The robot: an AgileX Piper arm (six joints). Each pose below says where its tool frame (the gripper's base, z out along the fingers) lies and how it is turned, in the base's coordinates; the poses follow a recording.
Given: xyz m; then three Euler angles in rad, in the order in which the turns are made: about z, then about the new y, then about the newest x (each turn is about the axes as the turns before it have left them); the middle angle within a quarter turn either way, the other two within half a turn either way.
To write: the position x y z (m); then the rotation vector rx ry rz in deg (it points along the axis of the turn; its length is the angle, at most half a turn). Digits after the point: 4 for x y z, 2 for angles.
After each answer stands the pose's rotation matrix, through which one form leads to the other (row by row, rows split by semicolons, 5 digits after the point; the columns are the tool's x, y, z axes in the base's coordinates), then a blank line. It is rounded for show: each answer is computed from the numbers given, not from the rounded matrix.
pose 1, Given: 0.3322, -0.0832, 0.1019, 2.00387, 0.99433, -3.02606
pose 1, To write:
0.3322, -0.0832, 0.1019, 72.76, 106.30, -43.91
-0.22874 0.94219 0.24486; 0.49474 0.32914 -0.80430; -0.83839 -0.06283 -0.54143

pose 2, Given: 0.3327, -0.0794, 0.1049, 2.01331, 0.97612, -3.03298
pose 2, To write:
0.3327, -0.0794, 0.1049, 72.48, 107.56, -42.76
-0.23990 0.93680 0.25465; 0.50628 0.34455 -0.79055; -0.82833 -0.06073 -0.55694

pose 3, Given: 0.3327, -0.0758, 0.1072, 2.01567, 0.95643, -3.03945
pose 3, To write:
0.3327, -0.0758, 0.1072, 72.67, 108.67, -41.80
-0.24807 0.93382 0.25778; 0.52033 0.35289 -0.77764; -0.81714 -0.05878 -0.57344

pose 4, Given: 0.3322, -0.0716, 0.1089, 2.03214, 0.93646, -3.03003
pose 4, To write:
0.3322, -0.0716, 0.1089, 72.58, 110.08, -41.36
-0.26382 0.92981 0.25663; 0.53069 0.36209 -0.76633; -0.80547 -0.06598 -0.58896

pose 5, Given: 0.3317, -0.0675, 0.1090, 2.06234, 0.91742, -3.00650
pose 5, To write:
0.3317, -0.0675, 0.1090, 72.10, 111.73, -41.44
-0.28691 0.92405 0.25262; 0.53590 0.37341 -0.75722; -0.79404 -0.08187 -0.60233

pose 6, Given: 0.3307, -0.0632, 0.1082, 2.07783, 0.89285, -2.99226
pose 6, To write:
0.3307, -0.0632, 0.1082, 72.28, 113.34, -41.27
-0.30456 0.92073 0.24394; 0.54829 0.37888 -0.74554; -0.77886 -0.09331 -0.62021

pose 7, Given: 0.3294, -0.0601, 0.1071, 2.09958, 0.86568, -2.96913
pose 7, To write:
0.3294, -0.0601, 0.1071, 72.39, 115.22, -41.46
-0.32697 0.91654 0.23031; 0.55960 0.38416 -0.73435; -0.76154 -0.11122 -0.63851

